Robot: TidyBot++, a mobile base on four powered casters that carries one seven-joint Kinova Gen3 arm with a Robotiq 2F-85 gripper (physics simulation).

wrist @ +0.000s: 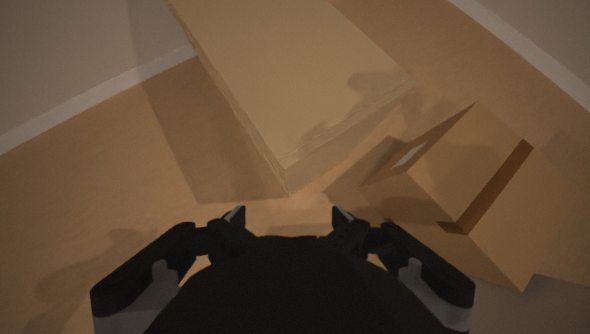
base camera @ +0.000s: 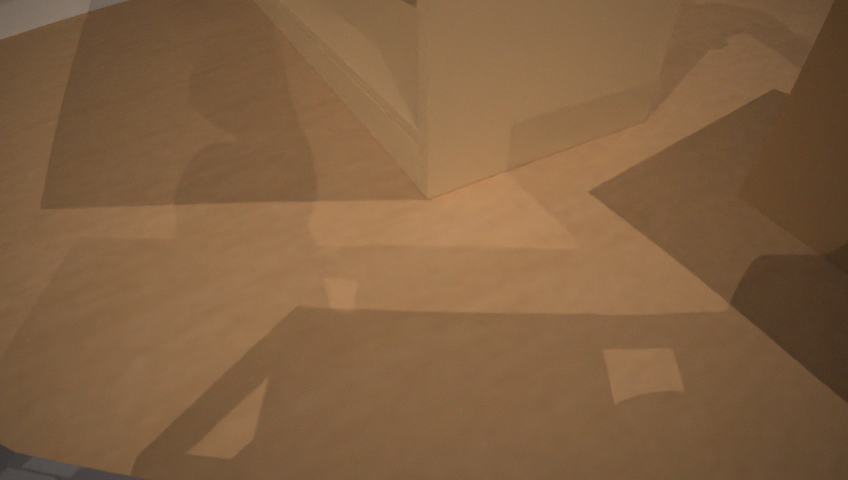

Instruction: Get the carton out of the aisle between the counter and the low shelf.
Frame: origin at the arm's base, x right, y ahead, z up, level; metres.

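Seen in the pictures: gripper, fingertip midpoint: (wrist: 289, 215).
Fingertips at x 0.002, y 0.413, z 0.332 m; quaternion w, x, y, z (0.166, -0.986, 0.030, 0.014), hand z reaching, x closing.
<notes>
A point is followed by its place in that frame.
The carton (base camera: 815, 148) {x 0.411, y 0.477, z -0.289 m} (wrist: 520, 225) {x 0.721, y 0.329, z 0.010 m} is brown, with a pale patch on one side. In the wrist view it stands on the floor at the right, apart from the near corner of a light wooden unit. In the base view part of it shows at the right edge. The light wooden unit (base camera: 535, 71) {x 0.103, y 0.558, z -0.271 m} (wrist: 290, 75) {x 0.013, y 0.709, z 0.214 m}, which looks like the low shelf, has a flat top and an open side. My gripper (wrist: 289, 215) {x 0.002, y 0.413, z 0.332 m} is open and empty, seen above the floor by the unit's near corner, left of the carton. I cannot make out the counter.
Walls with a pale baseboard (wrist: 535, 55) {x 2.017, y 1.500, z -0.347 m} run behind the unit at the upper left and upper right of the wrist view. A grey surface (wrist: 530, 310) {x 0.640, y 0.114, z 0.024 m} shows at the lower right, below the carton. Shadows lie across the wooden floor (base camera: 416, 226) {x -0.019, y 0.450, z -0.396 m}.
</notes>
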